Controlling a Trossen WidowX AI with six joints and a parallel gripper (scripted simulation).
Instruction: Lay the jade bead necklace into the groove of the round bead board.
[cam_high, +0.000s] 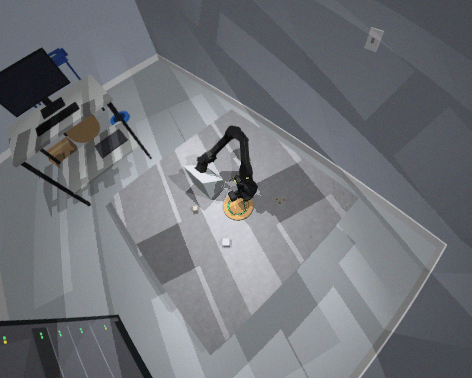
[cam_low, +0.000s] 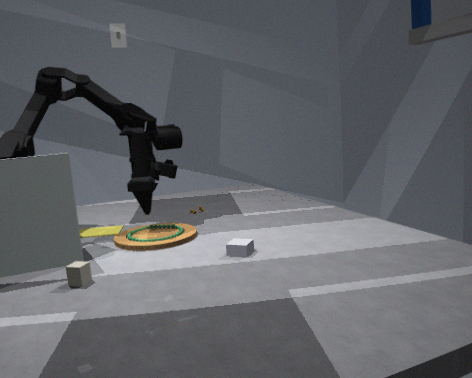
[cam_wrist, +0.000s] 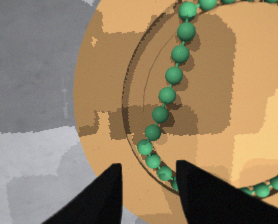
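Right now my gripper tip is 11 cm past the yellow sheet, 10 cm to the right of it and 5 cm above it. The rest, counted from my gripper tip: grey cube: 30 cm to the right, 10 cm ahead, 4 cm below; then beige cube: 26 cm to the right, 22 cm behind, 3 cm below.
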